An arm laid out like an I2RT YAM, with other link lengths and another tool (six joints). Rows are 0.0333 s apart.
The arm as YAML. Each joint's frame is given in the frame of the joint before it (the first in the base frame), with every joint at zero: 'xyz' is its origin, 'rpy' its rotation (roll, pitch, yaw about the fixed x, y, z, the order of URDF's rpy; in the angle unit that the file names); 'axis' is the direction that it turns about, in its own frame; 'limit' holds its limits. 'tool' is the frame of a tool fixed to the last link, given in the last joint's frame.
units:
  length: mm
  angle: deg
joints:
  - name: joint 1
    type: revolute
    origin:
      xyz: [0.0, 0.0, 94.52]
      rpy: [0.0, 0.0, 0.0]
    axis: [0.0, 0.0, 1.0]
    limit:
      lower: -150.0
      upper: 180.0
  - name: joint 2
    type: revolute
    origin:
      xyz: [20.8, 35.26, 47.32]
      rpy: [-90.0, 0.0, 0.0]
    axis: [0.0, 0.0, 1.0]
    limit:
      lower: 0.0
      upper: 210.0
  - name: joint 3
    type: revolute
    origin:
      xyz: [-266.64, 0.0, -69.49]
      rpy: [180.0, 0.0, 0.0]
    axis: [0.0, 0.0, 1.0]
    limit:
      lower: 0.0
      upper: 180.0
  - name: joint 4
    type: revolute
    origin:
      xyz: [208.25, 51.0, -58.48]
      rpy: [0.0, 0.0, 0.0]
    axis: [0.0, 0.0, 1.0]
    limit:
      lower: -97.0
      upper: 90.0
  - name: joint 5
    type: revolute
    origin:
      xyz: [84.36, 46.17, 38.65]
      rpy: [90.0, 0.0, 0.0]
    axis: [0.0, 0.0, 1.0]
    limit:
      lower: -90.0
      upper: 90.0
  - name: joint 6
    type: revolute
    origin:
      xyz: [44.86, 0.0, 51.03]
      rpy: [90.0, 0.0, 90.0]
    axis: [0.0, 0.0, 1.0]
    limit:
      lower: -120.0
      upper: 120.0
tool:
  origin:
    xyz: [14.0, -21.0, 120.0]
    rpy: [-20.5, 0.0, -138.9]
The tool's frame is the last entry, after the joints.
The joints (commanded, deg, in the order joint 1, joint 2, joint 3, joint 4, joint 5, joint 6), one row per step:
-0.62, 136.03, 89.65, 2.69, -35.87, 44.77
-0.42, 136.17, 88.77, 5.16, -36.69, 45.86
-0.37, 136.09, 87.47, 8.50, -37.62, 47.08
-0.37, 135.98, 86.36, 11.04, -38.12, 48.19
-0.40, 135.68, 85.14, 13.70, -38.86, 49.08
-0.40, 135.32, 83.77, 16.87, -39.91, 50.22
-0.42, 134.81, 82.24, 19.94, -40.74, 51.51
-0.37, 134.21, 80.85, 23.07, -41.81, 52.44
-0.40, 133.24, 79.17, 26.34, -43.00, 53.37
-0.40, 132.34, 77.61, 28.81, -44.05, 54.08
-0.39, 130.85, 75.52, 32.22, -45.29, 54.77
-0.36, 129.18, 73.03, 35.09, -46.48, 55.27
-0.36, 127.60, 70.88, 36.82, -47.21, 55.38
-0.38, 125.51, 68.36, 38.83, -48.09, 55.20
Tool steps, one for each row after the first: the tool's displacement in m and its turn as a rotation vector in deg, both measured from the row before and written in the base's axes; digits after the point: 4 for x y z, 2 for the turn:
0.0011, 0.0040, 0.0010, 1.19, -0.82, 0.20
0.0015, 0.0028, 0.0033, 1.33, -1.39, 0.11
0.0006, 0.0012, 0.0021, 0.99, -0.86, -0.17
0.0003, 0.0015, 0.0040, 1.00, -1.19, 0.13
0.0001, 0.0026, 0.0056, 1.32, -1.45, 0.34
-0.0008, 0.0018, 0.0056, 1.27, -1.22, 0.13
-0.0006, 0.0031, 0.0080, 1.14, -1.73, 0.60
-0.0018, 0.0026, 0.0103, 1.16, -1.94, 0.68
-0.0031, 0.0025, 0.0077, 0.92, -1.33, 0.70
-0.0041, 0.0030, 0.0132, 0.95, -2.33, 0.93
-0.0070, 0.0031, 0.0104, 0.76, -1.70, 1.00
-0.0068, 0.0017, 0.0075, 0.32, -1.08, 0.66
-0.0083, 0.0019, 0.0108, 0.16, -1.71, 0.85

